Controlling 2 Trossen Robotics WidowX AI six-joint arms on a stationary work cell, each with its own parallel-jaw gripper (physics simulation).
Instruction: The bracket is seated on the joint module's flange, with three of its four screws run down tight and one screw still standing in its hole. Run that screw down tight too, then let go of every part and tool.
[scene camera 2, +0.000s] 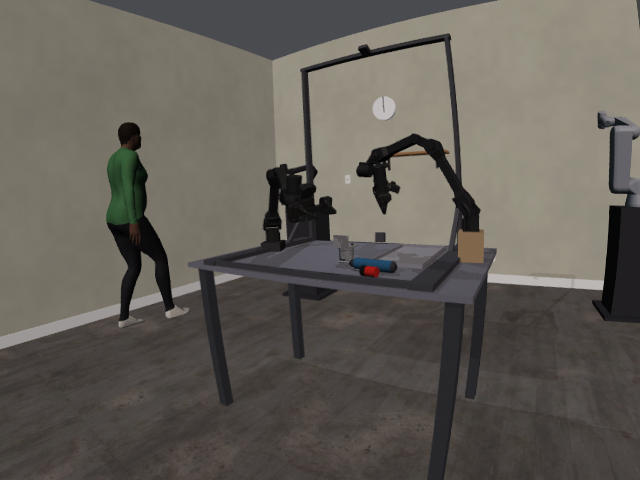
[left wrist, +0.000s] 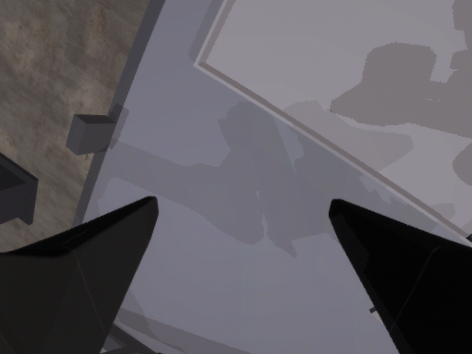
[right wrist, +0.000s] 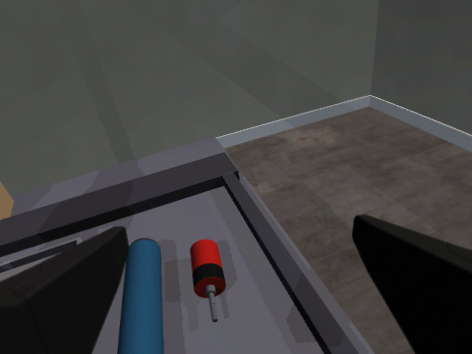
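Seen in the pictures: left gripper, fingertip midpoint: (scene camera 2: 383, 211) (left wrist: 245, 206); right gripper, fingertip midpoint: (scene camera 2: 326, 215) (right wrist: 241, 232); left arm's base, link origin: (scene camera 2: 471, 230); right arm's base, link origin: (scene camera 2: 272, 241).
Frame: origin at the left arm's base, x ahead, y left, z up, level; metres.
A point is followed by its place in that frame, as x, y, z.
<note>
A grey upright cylinder (scene camera 2: 346, 254) @(0.474, 0.136, -0.080), apparently the joint module, stands on the table with the pale grey bracket (scene camera 2: 340, 240) @(0.494, 0.143, -0.024) at its top; the screws are too small to see. A red screwdriver (scene camera 2: 370, 271) @(0.314, 0.332, -0.093) (right wrist: 206, 256) @(0.324, 0.316, -0.081) with a black band and thin metal shaft lies at the near side, beside a blue cylinder (scene camera 2: 374, 264) @(0.323, 0.257, -0.087) (right wrist: 143, 300) @(0.346, 0.240, -0.075) with dark ends. My left gripper (scene camera 2: 383, 211) @(0.398, -0.138, 0.068) (left wrist: 245, 206) @(0.398, -0.138, 0.068) is open and empty, high above the table. My right gripper (right wrist: 241, 232) @(0.474, 0.304, 0.086) is open and empty; the red screwdriver shows beyond and below its fingers.
A pale raised-edge panel (scene camera 2: 432, 257) @(0.153, 0.025, -0.104) (left wrist: 320, 136) @(0.354, -0.086, -0.111) lies on the table's right part. A dark raised border (scene camera 2: 315, 275) @(0.486, 0.383, -0.104) (right wrist: 170, 183) @(0.131, 0.329, -0.095) runs along the table edges. A tan box (scene camera 2: 470, 245) @(0.002, 0.050, -0.049) stands by the left arm's base. A dark overhead frame (scene camera 2: 306, 118) @(0.900, -0.404, 0.605) rises behind. A person (scene camera 2: 126, 186) stands left.
</note>
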